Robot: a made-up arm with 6 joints. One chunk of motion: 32 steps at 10 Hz.
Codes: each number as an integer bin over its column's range. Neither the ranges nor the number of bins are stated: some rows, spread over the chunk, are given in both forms.
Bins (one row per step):
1: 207 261 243 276 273 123
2: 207 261 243 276 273 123
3: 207 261 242 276 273 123
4: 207 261 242 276 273 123
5: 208 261 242 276 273 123
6: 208 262 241 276 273 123
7: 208 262 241 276 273 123
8: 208 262 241 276 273 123
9: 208 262 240 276 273 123
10: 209 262 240 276 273 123
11: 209 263 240 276 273 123
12: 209 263 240 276 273 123
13: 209 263 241 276 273 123
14: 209 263 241 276 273 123
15: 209 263 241 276 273 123
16: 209 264 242 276 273 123
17: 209 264 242 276 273 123
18: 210 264 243 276 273 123
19: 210 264 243 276 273 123
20: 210 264 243 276 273 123
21: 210 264 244 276 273 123
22: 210 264 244 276 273 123
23: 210 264 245 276 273 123
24: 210 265 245 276 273 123
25: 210 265 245 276 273 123
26: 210 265 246 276 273 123
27: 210 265 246 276 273 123
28: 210 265 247 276 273 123
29: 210 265 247 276 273 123
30: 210 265 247 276 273 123
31: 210 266 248 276 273 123
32: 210 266 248 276 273 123
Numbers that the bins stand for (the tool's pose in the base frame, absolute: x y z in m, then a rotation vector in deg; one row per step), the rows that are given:
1: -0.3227 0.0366 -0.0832 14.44 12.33 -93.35
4: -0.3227 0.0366 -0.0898 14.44 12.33 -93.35
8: -0.3160 0.0432 -0.0965 14.44 12.33 -93.35
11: -0.3094 0.0499 -0.1031 14.44 12.33 -93.35
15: -0.3094 0.0499 -0.0965 14.44 12.33 -93.35
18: -0.3027 0.0566 -0.0832 14.44 12.33 -93.35
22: -0.3027 0.0566 -0.0765 14.44 12.33 -93.35
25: -0.3027 0.0632 -0.0699 14.44 12.33 -93.35
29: -0.3027 0.0632 -0.0566 14.44 12.33 -93.35
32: -0.3027 0.0699 -0.0499 14.44 12.33 -93.35
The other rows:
2: -0.3227 0.0366 -0.0832 14.44 12.33 -93.35
3: -0.3227 0.0366 -0.0898 14.44 12.33 -93.35
5: -0.3160 0.0366 -0.0898 14.44 12.33 -93.35
6: -0.3160 0.0432 -0.0965 14.44 12.33 -93.35
7: -0.3160 0.0432 -0.0965 14.44 12.33 -93.35
9: -0.3160 0.0432 -0.1031 14.44 12.33 -93.35
10: -0.3094 0.0432 -0.1031 14.44 12.33 -93.35
12: -0.3094 0.0499 -0.1031 14.44 12.33 -93.35
13: -0.3094 0.0499 -0.0965 14.44 12.33 -93.35
14: -0.3094 0.0499 -0.0965 14.44 12.33 -93.35
16: -0.3094 0.0566 -0.0898 14.44 12.33 -93.35
17: -0.3094 0.0566 -0.0898 14.44 12.33 -93.35
19: -0.3027 0.0566 -0.0832 14.44 12.33 -93.35
20: -0.3027 0.0566 -0.0832 14.44 12.33 -93.35
21: -0.3027 0.0566 -0.0765 14.44 12.33 -93.35
23: -0.3027 0.0566 -0.0699 14.44 12.33 -93.35
24: -0.3027 0.0632 -0.0699 14.44 12.33 -93.35
26: -0.3027 0.0632 -0.0632 14.44 12.33 -93.35
27: -0.3027 0.0632 -0.0632 14.44 12.33 -93.35
28: -0.3027 0.0632 -0.0566 14.44 12.33 -93.35
30: -0.3027 0.0632 -0.0566 14.44 12.33 -93.35
31: -0.3027 0.0699 -0.0499 14.44 12.33 -93.35

